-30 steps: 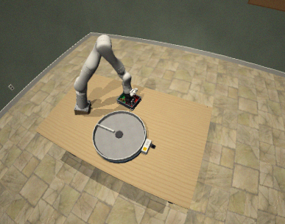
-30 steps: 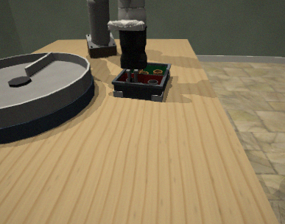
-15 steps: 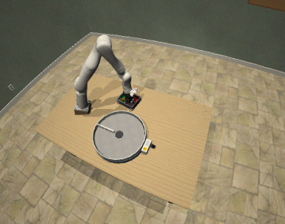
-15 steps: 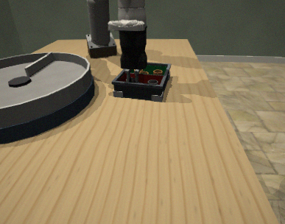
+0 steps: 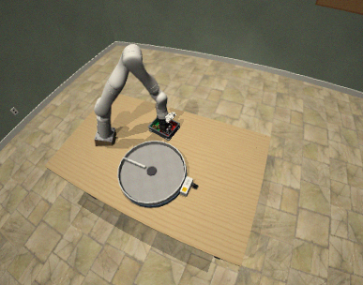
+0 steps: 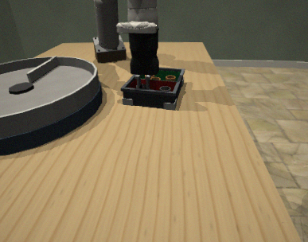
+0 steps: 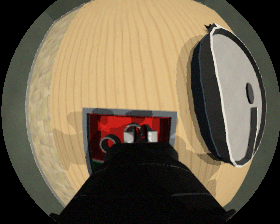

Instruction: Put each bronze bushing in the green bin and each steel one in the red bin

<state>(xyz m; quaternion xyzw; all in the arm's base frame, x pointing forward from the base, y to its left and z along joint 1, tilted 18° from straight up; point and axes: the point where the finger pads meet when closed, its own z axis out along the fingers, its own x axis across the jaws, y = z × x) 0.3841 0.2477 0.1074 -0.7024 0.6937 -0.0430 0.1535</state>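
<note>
Right now my hand is 6 cm past the bin and 2 cm to the right of it. From my hand the other things lie so: grey turntable (9 cm ahead, 32 cm to the right, 2 cm above).
</note>
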